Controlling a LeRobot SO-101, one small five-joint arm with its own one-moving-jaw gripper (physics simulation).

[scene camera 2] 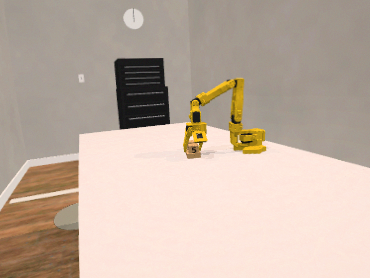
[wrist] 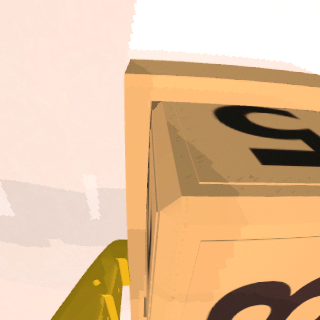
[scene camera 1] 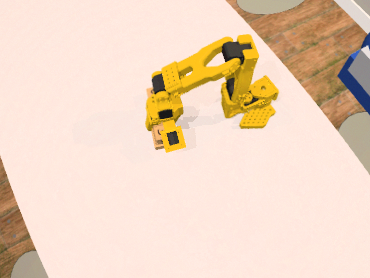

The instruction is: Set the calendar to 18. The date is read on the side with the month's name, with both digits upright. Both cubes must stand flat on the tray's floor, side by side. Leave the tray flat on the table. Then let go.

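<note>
The wooden tray (scene camera 1: 159, 146) (scene camera 2: 194, 156) (wrist: 137, 150) lies flat on the table. A wooden cube (scene camera 2: 193, 149) (wrist: 210, 215) stands in its front end, with a 5 on the front face; a second digit shows partly on top in the wrist view. My gripper (scene camera 1: 159, 126) (scene camera 2: 194, 150) straddles the cube and looks shut on the tray's long sides. Its fixed jaw (wrist: 92, 295) is beside the tray's outer wall; the other jaw is hidden in the wrist view. A small wooden piece (scene camera 1: 149, 91) shows behind the wrist. The tray's rear end and month name are hidden.
The arm's base (scene camera 1: 257, 102) (scene camera 2: 250, 142) stands on the pale table (scene camera 1: 200, 215) (scene camera 2: 210, 215), right of the tray. The wrist camera housing (scene camera 1: 173, 138) (scene camera 2: 199, 136) hangs low over the tray's front end. A black cabinet (scene camera 2: 142, 95) stands beyond the table.
</note>
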